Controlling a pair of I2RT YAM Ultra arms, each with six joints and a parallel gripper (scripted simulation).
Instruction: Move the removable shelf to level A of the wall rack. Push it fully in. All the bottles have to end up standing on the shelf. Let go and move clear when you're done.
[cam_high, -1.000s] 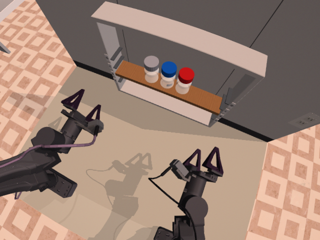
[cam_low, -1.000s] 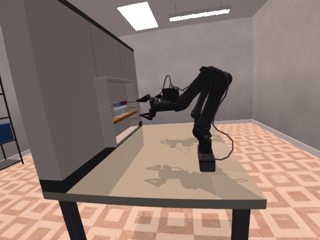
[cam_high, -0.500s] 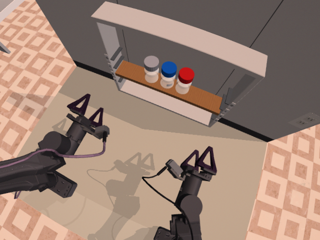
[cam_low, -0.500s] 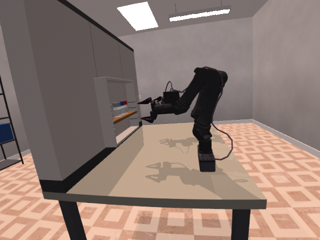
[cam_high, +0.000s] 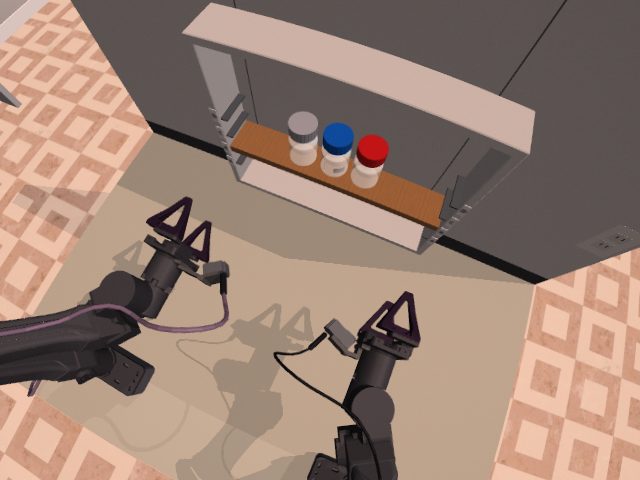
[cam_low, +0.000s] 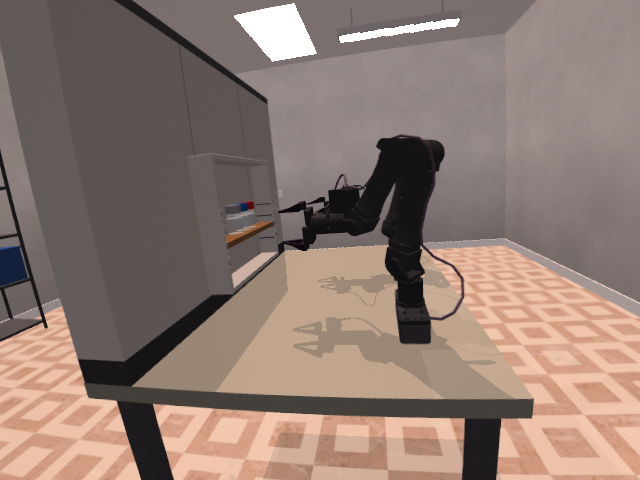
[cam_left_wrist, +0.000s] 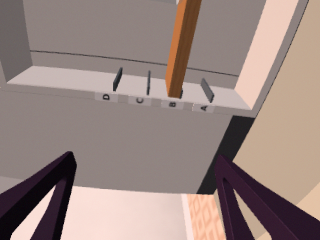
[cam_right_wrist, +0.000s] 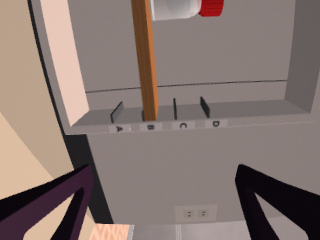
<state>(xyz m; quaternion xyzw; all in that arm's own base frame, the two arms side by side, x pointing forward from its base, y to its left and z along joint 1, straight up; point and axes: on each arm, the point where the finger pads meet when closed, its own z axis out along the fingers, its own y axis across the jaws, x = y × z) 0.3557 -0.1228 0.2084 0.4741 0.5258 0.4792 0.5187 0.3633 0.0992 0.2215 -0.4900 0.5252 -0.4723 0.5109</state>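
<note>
My left gripper is now 210 mm short of the grey-capped bottle, 110 mm to the left of it and 20 mm below it. The rest, counted from my left hand: blue-capped bottle 220 mm ahead, 180 mm to the right, 20 mm above; then shelf 220 mm ahead, 190 mm to the right, 40 mm below; then white wall rack 220 mm ahead, 190 mm to the right, 20 mm above.
</note>
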